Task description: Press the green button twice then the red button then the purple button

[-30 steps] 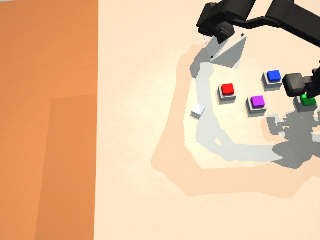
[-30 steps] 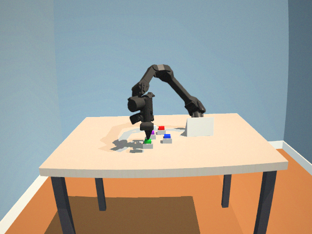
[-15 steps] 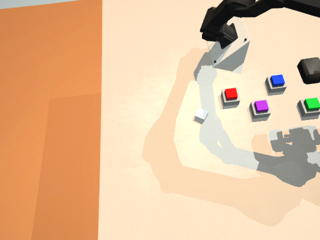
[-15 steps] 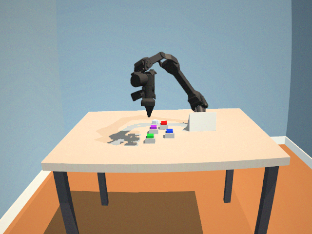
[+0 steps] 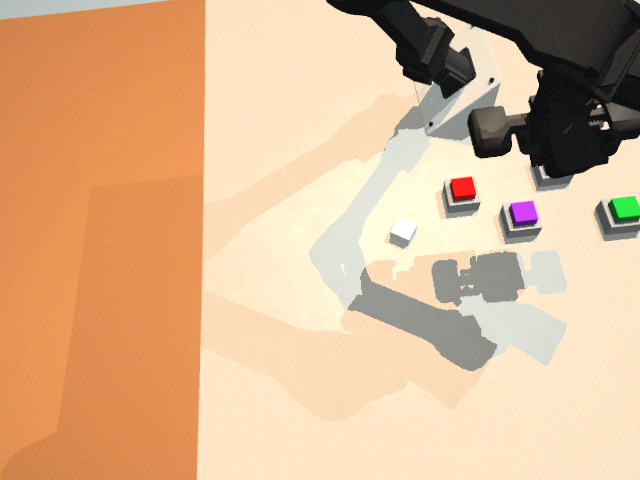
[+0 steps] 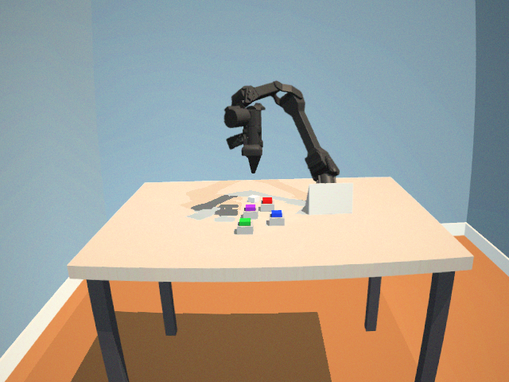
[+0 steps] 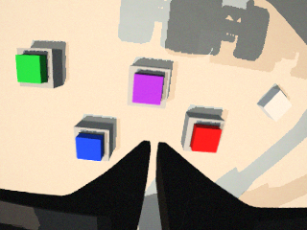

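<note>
Now: the red button 110 mm below my gripper tip, 70 mm to the right of it and 50 mm behind it. The rest, counted from my gripper tip: blue button: 110 mm below, 80 mm to the left, 70 mm behind; green button: 150 mm to the left, 110 mm below, 30 mm ahead; purple button: 110 mm below, 10 mm to the left, 10 mm ahead.
</note>
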